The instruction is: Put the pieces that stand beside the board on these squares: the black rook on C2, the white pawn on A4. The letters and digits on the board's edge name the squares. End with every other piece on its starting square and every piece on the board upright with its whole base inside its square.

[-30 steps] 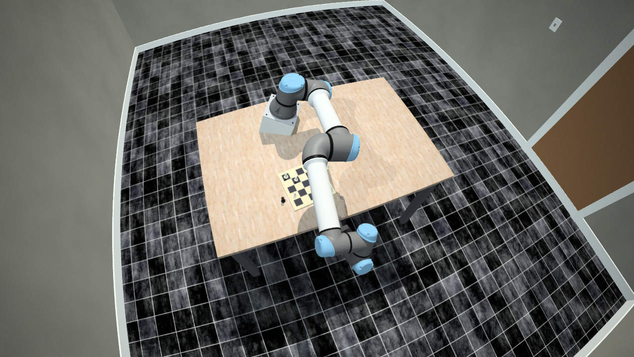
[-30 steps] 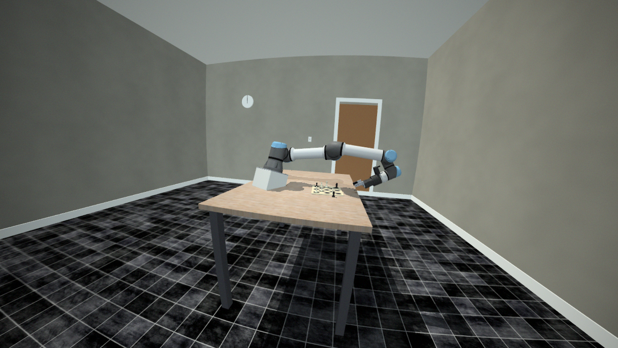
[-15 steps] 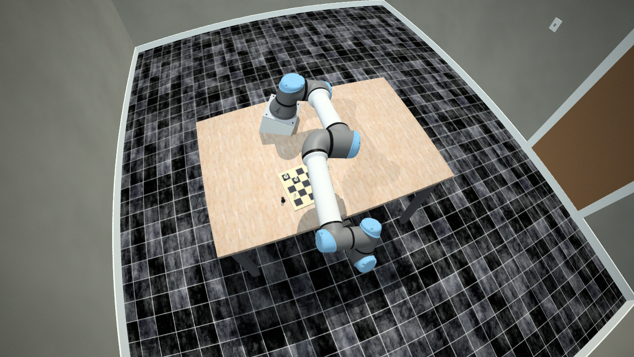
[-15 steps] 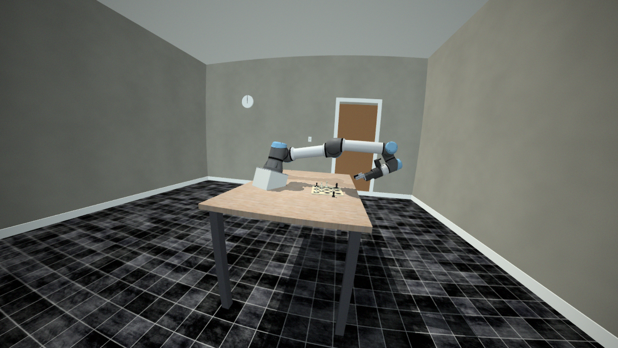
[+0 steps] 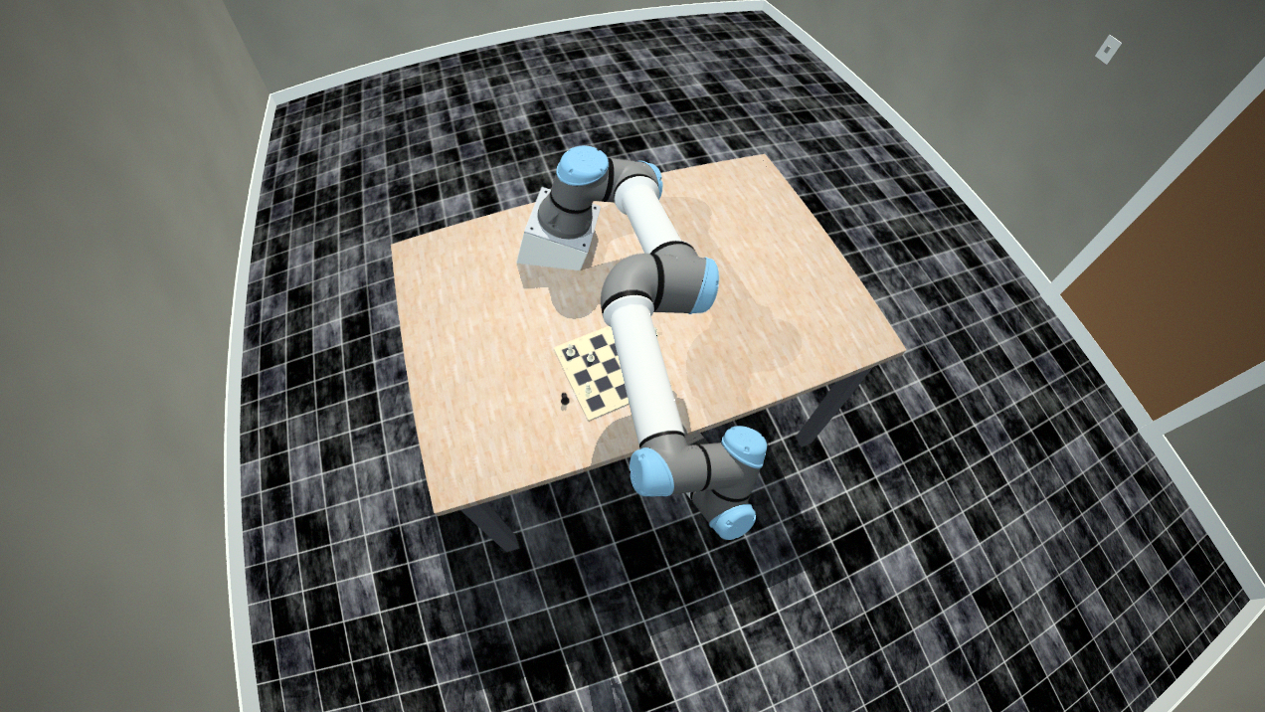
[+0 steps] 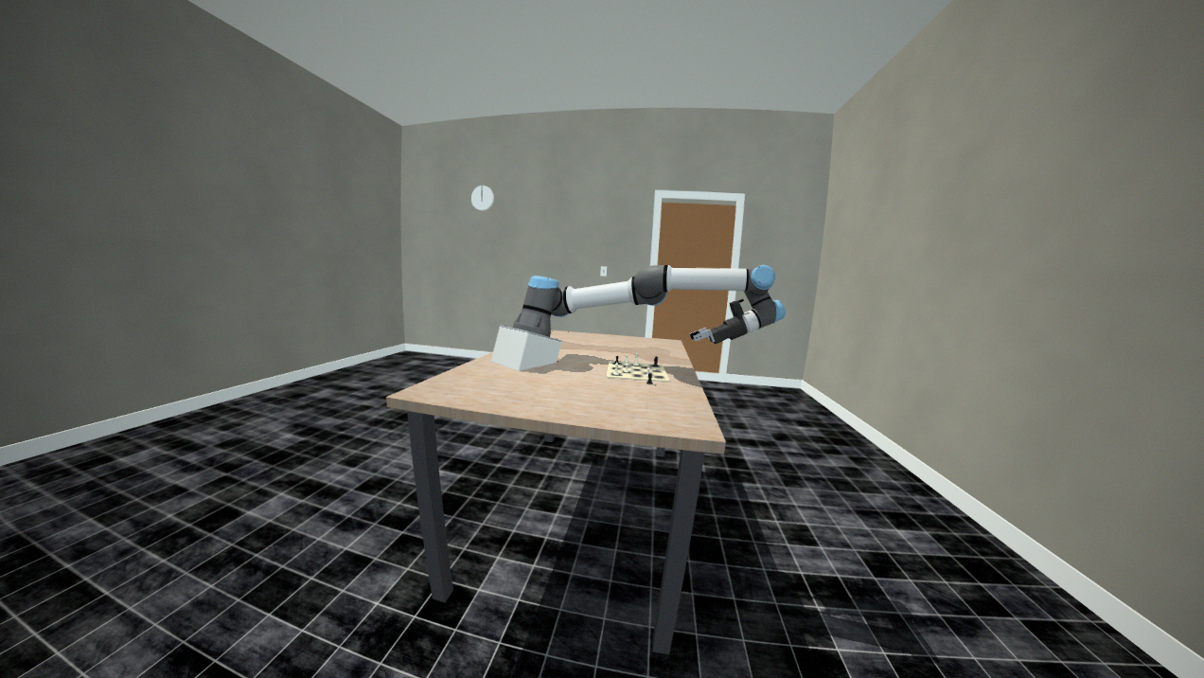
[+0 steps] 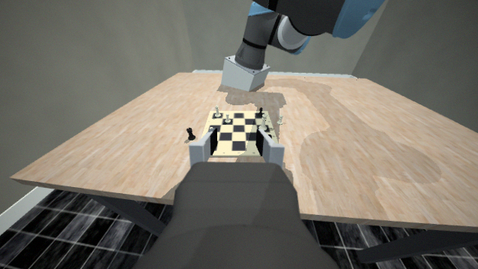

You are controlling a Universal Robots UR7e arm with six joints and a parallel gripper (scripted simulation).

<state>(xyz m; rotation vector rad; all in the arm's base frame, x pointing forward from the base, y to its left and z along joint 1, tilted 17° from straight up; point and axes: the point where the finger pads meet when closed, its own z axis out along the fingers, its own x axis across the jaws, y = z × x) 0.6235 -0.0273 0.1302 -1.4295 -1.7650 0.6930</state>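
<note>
The black rook is 16 cm behind my hand, 15 cm to the right of it and 13 cm below it. From my hand the other things lie so: chessboard: 21 cm behind, 2 cm to the right, 15 cm below.
</note>
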